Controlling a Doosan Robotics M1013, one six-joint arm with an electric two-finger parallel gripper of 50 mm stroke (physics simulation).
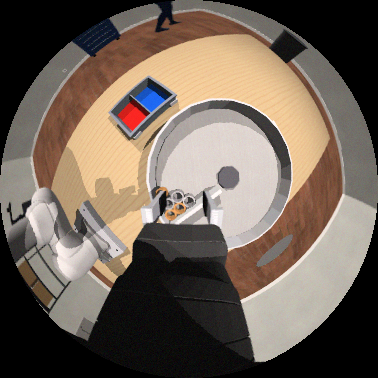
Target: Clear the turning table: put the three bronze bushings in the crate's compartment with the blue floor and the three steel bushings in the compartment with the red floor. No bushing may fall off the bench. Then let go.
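Where they show: gripper, fingertip midpoint: [184,197]; arm's base at its link origin: [92,239].
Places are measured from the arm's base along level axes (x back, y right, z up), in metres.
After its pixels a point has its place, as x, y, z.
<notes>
My gripper [184,197] @(-0.515, 0.171, 0.189) is open and empty, its fingers on either side of the bushing cluster. The cluster stands against the white bar [202,204] at the near left of the round turning table [240,150] @(-0.679, 0.231, 0.023). One bronze bushing [161,189] @(-0.458, 0.135, 0.049) is at the cluster's far left, partly hidden by the left finger. Two more bronze bushings [183,205] @(-0.462, 0.205, 0.049) [171,218] @(-0.409, 0.205, 0.047) are on its near side. Steel bushings [178,191] @(-0.483, 0.172, 0.048) [189,205] @(-0.472, 0.218, 0.048) stand at the far side, and another steel bushing [172,202] @(-0.449, 0.178, 0.049) is between the bronze ones. The crate [121,128] @(-0.515, -0.090, 0.020) shows its blue floor [149,98] @(-0.648, -0.107, -0.023) and red floor [131,116] @(-0.560, -0.114, -0.024), both bare.
The turning table has a raised rim [285,155] @(-0.778, 0.346, 0.057) and a dark hub [228,178] @(-0.594, 0.254, 0.031). It stands on the wooden bench [215,65] @(-0.941, -0.041, -0.030), with the crate beyond its far left side. A white robot arm [70,255] @(-0.069, 0.001, 0.190) and its grey base plate [102,232] @(-0.122, 0.037, 0.009) are at the lower left.
</notes>
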